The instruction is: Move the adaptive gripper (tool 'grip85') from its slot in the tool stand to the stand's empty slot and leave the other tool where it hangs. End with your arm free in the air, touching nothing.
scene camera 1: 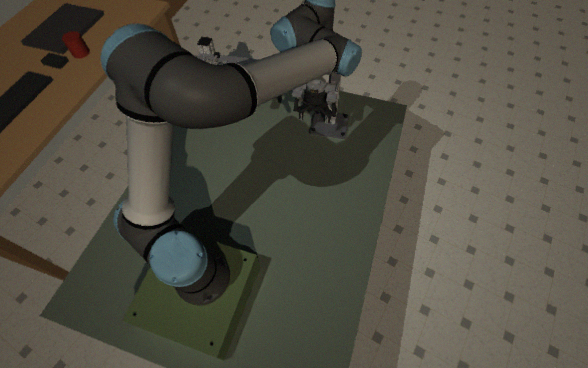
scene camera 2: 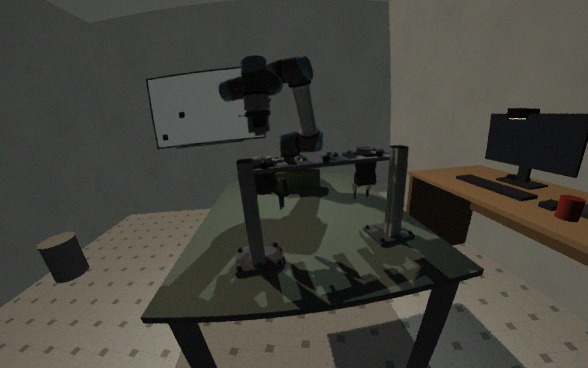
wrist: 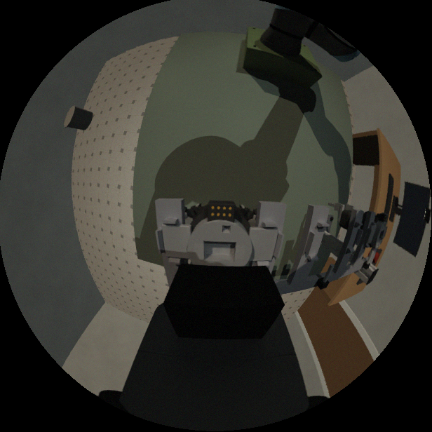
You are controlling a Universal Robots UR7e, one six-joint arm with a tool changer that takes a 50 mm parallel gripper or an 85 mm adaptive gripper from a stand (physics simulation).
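Frame: origin at the arm's base, x right, y ahead, z up, level; centimetres.
Seen in the pictures: arm's base, link origin: (scene camera 1: 203, 277).
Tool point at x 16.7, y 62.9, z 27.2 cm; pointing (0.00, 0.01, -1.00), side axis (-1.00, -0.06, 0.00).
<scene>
Pixels of each thing's middle, then the offset from my tool point to it. "*": a spot on its surface instead. Level surfaces: height alone.
- tool stand's crossbar, surface spot: (scene camera 2: 320, 164) * dx -16.3, dy +8.5, dz -10.0 cm
- tool, body centre: (scene camera 2: 364, 174) dx -35.9, dy -2.8, dz -17.6 cm
- stand's left post, surface spot: (scene camera 2: 252, 215) * dx +4.0, dy +13.1, dz -21.1 cm
- right post, surface spot: (scene camera 2: 396, 195) * dx -40.5, dy +10.8, dz -21.6 cm
- green table, surface height: dz -37.9 cm
The adaptive gripper (scene camera 1: 316, 112) (scene camera 2: 268, 192) hangs in the stand slot at the left in scene camera 2, its fingers apart and empty, one partly hidden by the post. Its round coupling plate (wrist: 220, 250) shows in the wrist view between two grey holders. My arm's bare tool changer (scene camera 2: 257, 125) (wrist: 224, 300) is in the air above that slot, with a gap below it and no tool on it. The tool stand's crossbar (scene camera 2: 320, 164) runs between two posts. The middle slot holds no tool. The other tool (scene camera 2: 365, 174) hangs in the right slot.
The stand's left post (scene camera 2: 252, 215) and right post (scene camera 2: 396, 195) rise from the green table (scene camera 1: 310, 240) (scene camera 2: 210, 260). The green base block (scene camera 1: 175, 320) (wrist: 270, 65) bears the arm. A wooden desk (scene camera 1: 100, 85) (scene camera 2: 480, 175) with a red mug (scene camera 1: 76, 45) (scene camera 2: 569, 208) stands beside the table.
</scene>
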